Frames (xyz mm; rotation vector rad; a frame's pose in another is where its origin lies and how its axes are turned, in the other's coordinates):
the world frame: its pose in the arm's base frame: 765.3 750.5 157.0 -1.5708 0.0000 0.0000
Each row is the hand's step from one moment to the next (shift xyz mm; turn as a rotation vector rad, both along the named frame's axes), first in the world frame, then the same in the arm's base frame.
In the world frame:
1: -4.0 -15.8 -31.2 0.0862 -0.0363 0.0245
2: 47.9 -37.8 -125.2 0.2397 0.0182 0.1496
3: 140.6 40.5 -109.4 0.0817 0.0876 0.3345
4: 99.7 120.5 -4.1 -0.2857 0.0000 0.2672
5: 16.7 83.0 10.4 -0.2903 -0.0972 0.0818
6: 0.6 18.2 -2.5 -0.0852 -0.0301 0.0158
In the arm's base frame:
1: -4.0 -31.2 15.8 0.0862 0.0245 0.0363
2: 47.9 -125.2 37.8 0.2397 0.1496 -0.0182
3: 140.6 -109.4 -40.5 0.0817 0.3345 -0.0876
4: 99.7 -4.1 -120.5 -0.2857 0.2672 0.0000
5: 16.7 10.4 -83.0 -0.2903 0.0818 0.0972
6: 0.6 -2.5 -18.2 -0.0852 0.0158 0.0301

